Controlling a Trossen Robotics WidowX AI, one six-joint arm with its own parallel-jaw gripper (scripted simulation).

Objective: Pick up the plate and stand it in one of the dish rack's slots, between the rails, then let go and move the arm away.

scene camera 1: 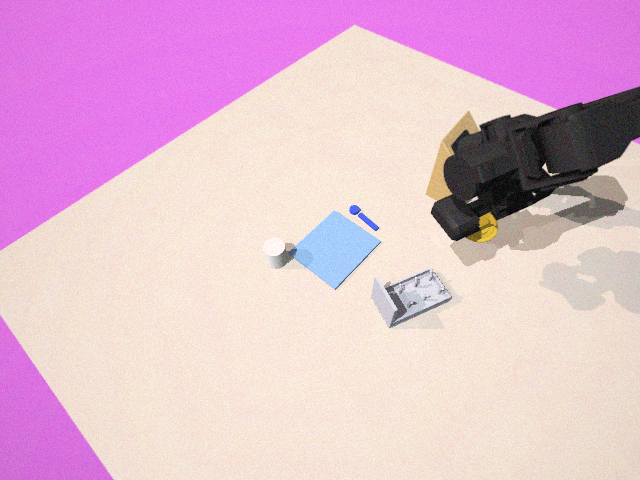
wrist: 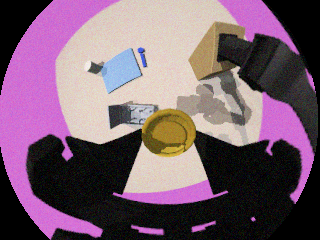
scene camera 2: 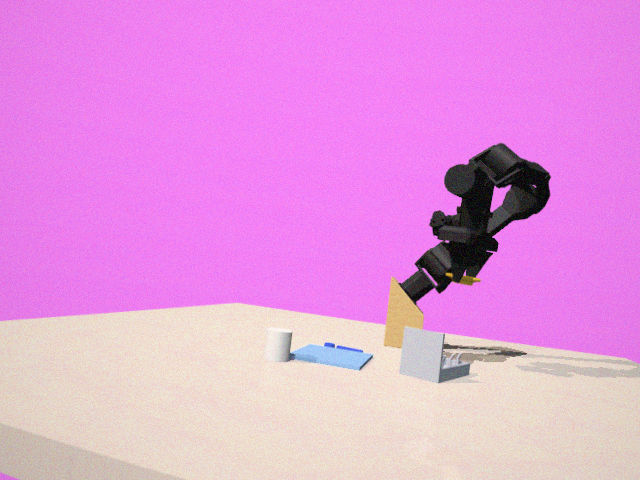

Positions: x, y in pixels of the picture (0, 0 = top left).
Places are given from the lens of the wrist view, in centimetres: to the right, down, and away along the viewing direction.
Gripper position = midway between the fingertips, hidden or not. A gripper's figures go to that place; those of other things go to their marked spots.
my gripper (wrist: 168, 132): 1, 2, 10
yellow plate (wrist: 169, 132): 1, 1, 8
grey dish rack (wrist: 125, 114): -12, -2, 25
The marked spots on the yellow plate and the grey dish rack are 22 cm apart.
